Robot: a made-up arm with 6 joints. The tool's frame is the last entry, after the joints.
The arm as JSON. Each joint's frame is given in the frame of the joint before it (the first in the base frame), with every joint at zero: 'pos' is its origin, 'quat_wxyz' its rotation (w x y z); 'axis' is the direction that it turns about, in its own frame. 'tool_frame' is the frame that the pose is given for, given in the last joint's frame.
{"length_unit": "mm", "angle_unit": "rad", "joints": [
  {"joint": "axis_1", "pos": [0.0, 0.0, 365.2], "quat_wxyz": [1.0, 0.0, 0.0, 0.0], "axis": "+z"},
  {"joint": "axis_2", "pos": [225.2, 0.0, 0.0], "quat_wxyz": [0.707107, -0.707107, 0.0, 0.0], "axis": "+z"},
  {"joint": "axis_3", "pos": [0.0, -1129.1, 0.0], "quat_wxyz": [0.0, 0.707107, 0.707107, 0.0], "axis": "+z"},
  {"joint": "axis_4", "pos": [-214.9, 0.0, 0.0], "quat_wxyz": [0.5, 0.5, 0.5, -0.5], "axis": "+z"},
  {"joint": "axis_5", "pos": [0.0, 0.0, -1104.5], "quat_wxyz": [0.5, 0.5, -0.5, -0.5], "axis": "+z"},
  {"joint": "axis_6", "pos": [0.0, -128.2, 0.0], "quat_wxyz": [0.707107, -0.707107, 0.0, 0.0], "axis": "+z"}
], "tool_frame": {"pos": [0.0, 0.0, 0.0], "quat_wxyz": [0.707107, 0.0, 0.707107, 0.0]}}
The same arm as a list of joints. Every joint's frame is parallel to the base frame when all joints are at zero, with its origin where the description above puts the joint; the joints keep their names.
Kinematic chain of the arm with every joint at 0, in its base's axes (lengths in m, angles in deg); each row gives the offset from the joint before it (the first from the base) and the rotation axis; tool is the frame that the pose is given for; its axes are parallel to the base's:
axis_1: xyz 0.0000 0.0000 0.3652 axis +z
axis_2: xyz 0.2252 0.0000 0.0000 axis +y
axis_3: xyz 0.0000 0.0000 1.1291 axis -y
axis_4: xyz 0.0000 0.0000 0.2149 axis -x
axis_5: xyz 1.1045 0.0000 0.0000 axis -y
axis_6: xyz 0.1282 0.0000 0.0000 axis -x
tool: xyz 0.0000 0.0000 0.0000

